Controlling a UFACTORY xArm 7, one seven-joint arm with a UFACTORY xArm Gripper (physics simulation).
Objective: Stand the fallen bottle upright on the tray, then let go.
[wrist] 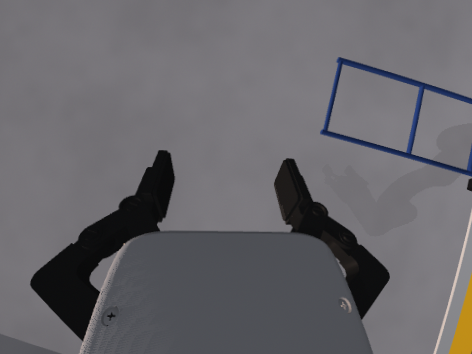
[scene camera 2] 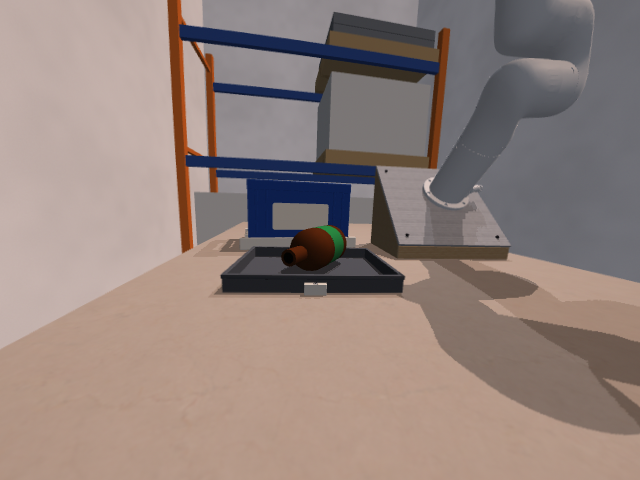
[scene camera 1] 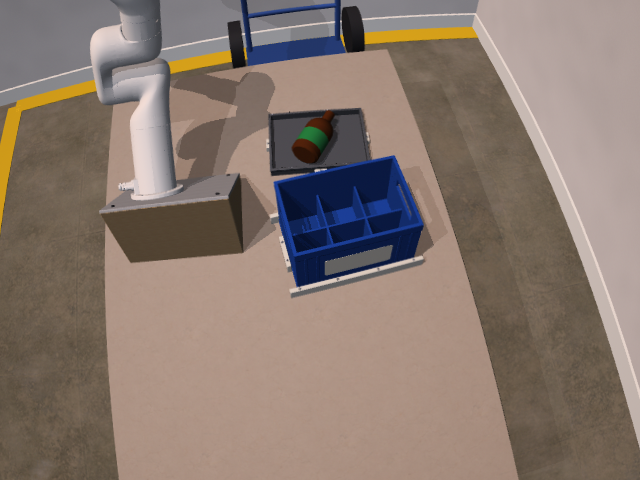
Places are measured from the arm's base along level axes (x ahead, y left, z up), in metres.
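Pixels of known places: gripper, between the fingertips: (wrist: pixel 227 168); arm's base, origin of its link: (scene camera 2: pixel 444 194) (scene camera 1: pixel 157 193).
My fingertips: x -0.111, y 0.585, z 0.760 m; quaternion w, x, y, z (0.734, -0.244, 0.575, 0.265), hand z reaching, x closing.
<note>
For each thing: its top centre in the pictures, then the offset to it from my fingertips.
- brown bottle with a green band, centre of its top: (scene camera 2: pixel 313 228) (scene camera 1: pixel 317 124) 0.406 m right, 0.513 m ahead, 0.839 m down
- blue crate with compartments, centre of its top: (scene camera 1: pixel 347 202) (scene camera 2: pixel 296 184) 0.709 m right, 0.519 m ahead, 0.743 m down
A brown bottle with a green band (scene camera 1: pixel 313 136) (scene camera 2: pixel 316 247) lies on its side in the dark shallow tray (scene camera 1: pixel 270 155) (scene camera 2: pixel 263 284). In scene camera 1 its neck points to the back right and its base to the front left. In scene camera 2 the open mouth faces the camera and slightly left. My gripper (wrist: pixel 227 168) is open with nothing between its fingers. In the wrist view it faces a grey wall, and neither the bottle nor the tray shows there. The gripper is out of view in both scene cameras, well away from the bottle.
A blue crate with compartments (scene camera 1: pixel 356 251) (scene camera 2: pixel 258 211) stands close beside the tray, with white strips (scene camera 1: pixel 356 277) around it. The arm's wedge-shaped base (scene camera 1: pixel 175 232) (scene camera 2: pixel 439 251) stands to one side. A blue hand truck (scene camera 1: pixel 294 50) (wrist: pixel 380 71) is beyond the table, and a shelf rack (scene camera 2: pixel 178 124) stands behind.
</note>
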